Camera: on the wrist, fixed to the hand. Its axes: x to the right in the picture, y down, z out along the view.
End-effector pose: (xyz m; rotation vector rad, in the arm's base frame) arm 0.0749 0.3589 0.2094 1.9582 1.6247 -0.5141
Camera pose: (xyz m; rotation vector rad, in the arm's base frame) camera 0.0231 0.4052 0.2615 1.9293 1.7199 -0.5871
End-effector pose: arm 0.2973 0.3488 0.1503 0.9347 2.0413 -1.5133
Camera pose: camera 0.2698 0.4070 0.2086 0.8771 2.0817 -1.6112
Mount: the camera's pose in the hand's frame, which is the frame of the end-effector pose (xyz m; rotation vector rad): -0.0060 -0.0482 -0.0720 0.0463 0.0034 -0.0865
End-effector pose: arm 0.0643 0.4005 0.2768 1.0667 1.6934 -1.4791
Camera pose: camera 0.0276 0.4688 0.3160 1.0321 1.7348 -1.5785
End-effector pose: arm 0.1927 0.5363 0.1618 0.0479 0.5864 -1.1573
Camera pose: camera 0.1195 0.5450 0.1158 0.0647 0.5692 -1.2551
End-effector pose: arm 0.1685 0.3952 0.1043 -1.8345 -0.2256 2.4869
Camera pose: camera 0.2364 0.4487 0.0961 -1.7720 -0.2398 2.4107
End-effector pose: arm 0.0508 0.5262 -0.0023 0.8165 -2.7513 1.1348
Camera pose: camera 0.0692 0.5487 0.0795 0.9280 -2.6677 1.1865
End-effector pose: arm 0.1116 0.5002 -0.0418 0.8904 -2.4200 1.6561
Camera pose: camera 0.1225 0.5537 0.0258 0.9831 -2.3146 1.6880
